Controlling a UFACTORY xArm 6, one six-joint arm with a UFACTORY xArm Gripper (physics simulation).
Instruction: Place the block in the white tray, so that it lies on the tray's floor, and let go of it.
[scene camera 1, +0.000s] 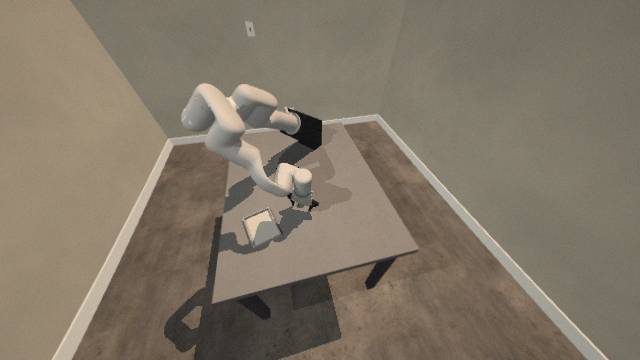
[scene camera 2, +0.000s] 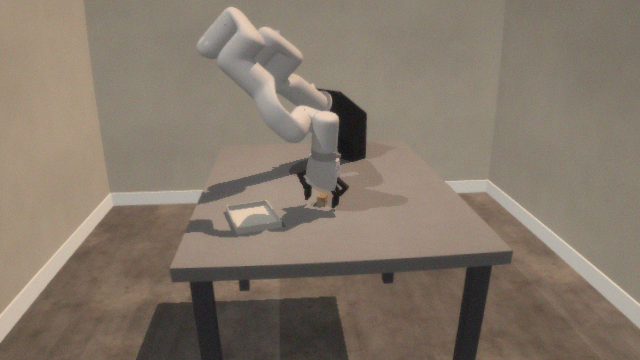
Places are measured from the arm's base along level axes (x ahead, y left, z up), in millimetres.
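Pixels of known places: gripper, fingertip midpoint: (scene camera 1: 302, 205) (scene camera 2: 321, 202); arm's base, link origin: (scene camera 1: 292, 123) (scene camera 2: 319, 106).
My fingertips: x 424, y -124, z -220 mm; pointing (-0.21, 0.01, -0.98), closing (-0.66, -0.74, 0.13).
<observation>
Ahead of a thing's pixels: the offset from my fingertips to its top centre. Level surfaces: height alone.
A small orange-brown block {25 mm back, 11 mm left, 12 mm up} (scene camera 2: 322, 200) is on the grey table, below the gripper's body; in scene camera 1 it is mostly hidden by the gripper. My gripper (scene camera 1: 301, 206) (scene camera 2: 321, 202) is open and points down, low over the table. Its black fingers stand apart on either side of the block, with a gap to each in scene camera 2. The white tray {24 mm ahead, 220 mm right, 3 mm up} (scene camera 1: 255, 221) (scene camera 2: 258, 228) lies left of the gripper and a little nearer the table's front edge. Its floor shows no block, and part of it is in shadow.
The grey table {17 mm down} (scene camera 1: 345, 235) (scene camera 2: 380, 235) bears the tray and the arm's black base (scene camera 1: 311, 131) (scene camera 2: 354, 127) at the back. The white arm (scene camera 1: 225, 117) (scene camera 2: 272, 107) arches over the table's left side. The tray's low walls stand between its floor and the gripper.
</observation>
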